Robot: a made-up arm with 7 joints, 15 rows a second.
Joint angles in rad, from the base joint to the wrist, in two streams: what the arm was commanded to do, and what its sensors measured. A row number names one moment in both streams.
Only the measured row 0 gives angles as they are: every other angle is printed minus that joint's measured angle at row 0.
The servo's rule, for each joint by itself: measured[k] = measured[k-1] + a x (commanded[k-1-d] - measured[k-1]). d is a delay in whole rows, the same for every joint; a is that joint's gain. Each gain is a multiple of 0.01, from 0.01 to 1. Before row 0 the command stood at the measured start. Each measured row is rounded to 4 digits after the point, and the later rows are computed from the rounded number. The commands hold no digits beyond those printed.
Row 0, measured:
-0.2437 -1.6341 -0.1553 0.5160 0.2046 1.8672 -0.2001
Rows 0 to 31, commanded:
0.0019 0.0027 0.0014 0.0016 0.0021 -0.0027 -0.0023
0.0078 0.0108 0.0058 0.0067 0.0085 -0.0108 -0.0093
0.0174 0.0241 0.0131 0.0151 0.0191 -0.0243 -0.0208
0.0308 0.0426 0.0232 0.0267 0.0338 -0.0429 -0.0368
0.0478 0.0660 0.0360 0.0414 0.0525 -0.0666 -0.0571
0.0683 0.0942 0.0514 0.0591 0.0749 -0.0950 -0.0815
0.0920 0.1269 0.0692 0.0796 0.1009 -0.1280 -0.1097
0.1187 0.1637 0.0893 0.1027 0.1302 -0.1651 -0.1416
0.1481 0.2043 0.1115 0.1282 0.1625 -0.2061 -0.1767
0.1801 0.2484 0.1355 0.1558 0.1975 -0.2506 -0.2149
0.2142 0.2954 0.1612 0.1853 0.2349 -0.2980 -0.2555
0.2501 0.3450 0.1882 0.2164 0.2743 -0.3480 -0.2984
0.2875 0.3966 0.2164 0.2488 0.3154 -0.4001 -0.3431
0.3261 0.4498 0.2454 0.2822 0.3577 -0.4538 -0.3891
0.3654 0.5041 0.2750 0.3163 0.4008 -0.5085 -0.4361
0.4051 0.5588 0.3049 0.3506 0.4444 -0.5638 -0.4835
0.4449 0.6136 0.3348 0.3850 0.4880 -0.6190 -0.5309
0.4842 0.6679 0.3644 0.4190 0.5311 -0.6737 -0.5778
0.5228 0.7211 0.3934 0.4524 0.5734 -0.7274 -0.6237
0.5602 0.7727 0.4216 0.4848 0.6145 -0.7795 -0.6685
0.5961 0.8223 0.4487 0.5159 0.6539 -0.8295 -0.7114
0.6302 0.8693 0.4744 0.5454 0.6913 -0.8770 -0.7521
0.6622 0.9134 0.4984 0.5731 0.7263 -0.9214 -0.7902
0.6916 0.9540 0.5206 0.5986 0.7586 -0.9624 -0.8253
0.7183 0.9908 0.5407 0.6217 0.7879 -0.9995 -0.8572
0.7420 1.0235 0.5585 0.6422 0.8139 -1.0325 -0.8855
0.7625 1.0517 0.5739 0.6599 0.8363 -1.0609 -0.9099
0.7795 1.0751 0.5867 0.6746 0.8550 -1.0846 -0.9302
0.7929 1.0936 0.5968 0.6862 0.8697 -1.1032 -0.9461
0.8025 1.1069 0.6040 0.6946 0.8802 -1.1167 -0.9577
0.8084 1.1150 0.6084 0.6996 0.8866 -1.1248 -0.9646
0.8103 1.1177 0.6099 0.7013 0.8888 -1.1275 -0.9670
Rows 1 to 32, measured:
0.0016 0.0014 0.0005 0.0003 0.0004 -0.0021 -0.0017
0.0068 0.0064 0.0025 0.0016 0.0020 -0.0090 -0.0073
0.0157 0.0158 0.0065 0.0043 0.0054 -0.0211 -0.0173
0.0284 0.0300 0.0128 0.0088 0.0111 -0.0383 -0.0317
0.0447 0.0491 0.0216 0.0153 0.0194 -0.0607 -0.0505
0.0645 0.0730 0.0329 0.0241 0.0305 -0.0878 -0.0734
0.0876 0.1016 0.0467 0.0352 0.0446 -0.1196 -0.1003
0.1137 0.1345 0.0629 0.0487 0.0617 -0.1555 -0.1309
0.1426 0.1715 0.0814 0.0646 0.0819 -0.1955 -0.1648
0.1741 0.2123 0.1020 0.0828 0.1050 -0.2390 -0.2019
0.2078 0.2563 0.1245 0.1033 0.1310 -0.2856 -0.2416
0.2433 0.3033 0.1487 0.1259 0.1597 -0.3349 -0.2836
0.2804 0.3527 0.1744 0.1505 0.1908 -0.3864 -0.3276
0.3188 0.4042 0.2014 0.1768 0.2242 -0.4396 -0.3731
0.3579 0.4571 0.2294 0.2047 0.2595 -0.4940 -0.4197
0.3975 0.5110 0.2581 0.2339 0.2965 -0.5491 -0.4669
0.4373 0.5654 0.2872 0.2641 0.3348 -0.6043 -0.5143
0.4767 0.6197 0.3165 0.2951 0.3741 -0.6591 -0.5613
0.5154 0.6734 0.3457 0.3266 0.4140 -0.7131 -0.6075
0.5530 0.7260 0.3745 0.3582 0.4541 -0.7656 -0.6526
0.5892 0.7770 0.4027 0.3897 0.4941 -0.8161 -0.6961
0.6236 0.8259 0.4299 0.4208 0.5335 -0.8642 -0.7375
0.6560 0.8723 0.4559 0.4513 0.5721 -0.9094 -0.7765
0.6859 0.9156 0.4805 0.4808 0.6094 -0.9513 -0.8126
0.7131 0.9555 0.5034 0.5090 0.6451 -0.9894 -0.8456
0.7374 0.9915 0.5243 0.5356 0.6789 -1.0234 -0.8751
0.7585 1.0234 0.5431 0.5605 0.7104 -1.0530 -0.9009
0.7761 1.0508 0.5597 0.5833 0.7393 -1.0780 -0.9226
0.7902 1.0735 0.5738 0.6039 0.7654 -1.0979 -0.9400
0.8005 1.0912 0.5853 0.6220 0.7884 -1.1128 -0.9531
0.8071 1.1038 0.5941 0.6375 0.8080 -1.1223 -0.9616
0.8098 1.1112 0.6001 0.6503 0.8242 -1.1264 -0.9656
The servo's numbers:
d 0
a 0.84 0.53 0.38 0.20 0.20 0.79 0.74

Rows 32 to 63, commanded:
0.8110 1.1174 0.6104 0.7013 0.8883 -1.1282 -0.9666
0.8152 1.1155 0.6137 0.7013 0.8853 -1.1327 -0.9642
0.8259 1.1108 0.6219 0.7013 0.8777 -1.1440 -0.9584
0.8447 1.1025 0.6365 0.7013 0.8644 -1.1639 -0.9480
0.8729 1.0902 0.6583 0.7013 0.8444 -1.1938 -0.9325
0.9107 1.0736 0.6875 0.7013 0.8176 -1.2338 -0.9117
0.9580 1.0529 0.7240 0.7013 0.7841 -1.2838 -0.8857
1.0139 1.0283 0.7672 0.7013 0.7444 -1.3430 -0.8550
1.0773 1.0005 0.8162 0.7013 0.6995 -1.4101 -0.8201
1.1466 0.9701 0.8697 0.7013 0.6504 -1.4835 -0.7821
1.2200 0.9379 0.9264 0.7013 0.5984 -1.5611 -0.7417
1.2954 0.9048 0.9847 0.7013 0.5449 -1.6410 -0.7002
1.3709 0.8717 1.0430 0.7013 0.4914 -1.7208 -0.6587
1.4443 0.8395 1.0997 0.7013 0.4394 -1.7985 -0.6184
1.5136 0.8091 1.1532 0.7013 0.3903 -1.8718 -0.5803
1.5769 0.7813 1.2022 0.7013 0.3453 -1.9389 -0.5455
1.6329 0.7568 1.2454 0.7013 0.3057 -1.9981 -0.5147
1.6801 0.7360 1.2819 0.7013 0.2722 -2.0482 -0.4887
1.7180 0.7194 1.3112 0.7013 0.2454 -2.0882 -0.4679
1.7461 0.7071 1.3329 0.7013 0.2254 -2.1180 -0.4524
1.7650 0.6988 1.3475 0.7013 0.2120 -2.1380 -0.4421
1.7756 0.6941 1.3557 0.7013 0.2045 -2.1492 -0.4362
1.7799 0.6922 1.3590 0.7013 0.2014 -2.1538 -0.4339
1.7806 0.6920 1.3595 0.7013 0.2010 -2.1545 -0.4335
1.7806 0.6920 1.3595 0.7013 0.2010 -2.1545 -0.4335
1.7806 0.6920 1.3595 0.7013 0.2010 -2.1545 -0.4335
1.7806 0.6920 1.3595 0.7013 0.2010 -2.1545 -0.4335
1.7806 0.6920 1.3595 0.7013 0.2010 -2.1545 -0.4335
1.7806 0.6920 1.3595 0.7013 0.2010 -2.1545 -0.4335
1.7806 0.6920 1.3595 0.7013 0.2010 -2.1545 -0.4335
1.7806 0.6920 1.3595 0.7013 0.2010 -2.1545 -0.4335
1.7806 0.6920 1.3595 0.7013 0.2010 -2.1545 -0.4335
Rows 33 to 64, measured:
0.8108 1.1145 0.6040 0.6605 0.8370 -1.1278 -0.9663
0.8145 1.1150 0.6077 0.6687 0.8467 -1.1317 -0.9647
0.8241 1.1128 0.6131 0.6752 0.8529 -1.1414 -0.9600
0.8414 1.1073 0.6220 0.6804 0.8552 -1.1592 -0.9511
0.8679 1.0982 0.6358 0.6846 0.8530 -1.1865 -0.9373
0.9039 1.0852 0.6554 0.6879 0.8459 -1.2239 -0.9184
0.9493 1.0681 0.6815 0.6906 0.8335 -1.2712 -0.8942
1.0036 1.0470 0.7141 0.6927 0.8157 -1.3279 -0.8652
1.0655 1.0224 0.7529 0.6944 0.7925 -1.3928 -0.8318
1.1336 0.9947 0.7973 0.6958 0.7641 -1.4645 -0.7950
1.2062 0.9646 0.8464 0.6969 0.7310 -1.5408 -0.7556
1.2811 0.9329 0.8990 0.6978 0.6938 -1.6200 -0.7146
1.3565 0.9005 0.9537 0.6985 0.6533 -1.6996 -0.6732
1.4303 0.8682 1.0092 0.6991 0.6105 -1.7777 -0.6326
1.5003 0.8369 1.0639 0.6995 0.5665 -1.8520 -0.5939
1.5646 0.8074 1.1165 0.6999 0.5223 -1.9207 -0.5581
1.6220 0.7806 1.1655 0.7002 0.4790 -1.9818 -0.5260
1.6708 0.7570 1.2097 0.7004 0.4376 -2.0343 -0.4984
1.7104 0.7371 1.2483 0.7006 0.3992 -2.0769 -0.4758
1.7404 0.7212 1.2804 0.7007 0.3644 -2.1094 -0.4585
1.7611 0.7093 1.3059 0.7008 0.3339 -2.1320 -0.4464
1.7733 0.7012 1.3248 0.7009 0.3080 -2.1456 -0.4389
1.7788 0.6964 1.3378 0.7010 0.2867 -2.1521 -0.4352
1.7803 0.6941 1.3460 0.7011 0.2696 -2.1540 -0.4339
1.7806 0.6930 1.3511 0.7011 0.2559 -2.1544 -0.4336
1.7806 0.6925 1.3543 0.7011 0.2449 -2.1545 -0.4335
1.7806 0.6922 1.3563 0.7011 0.2361 -2.1545 -0.4335
1.7806 0.6921 1.3575 0.7011 0.2291 -2.1545 -0.4335
1.7806 0.6920 1.3583 0.7011 0.2235 -2.1545 -0.4335
1.7806 0.6920 1.3588 0.7011 0.2190 -2.1545 -0.4335
1.7806 0.6920 1.3591 0.7011 0.2154 -2.1545 -0.4335
1.7806 0.6920 1.3593 0.7011 0.2125 -2.1545 -0.4335

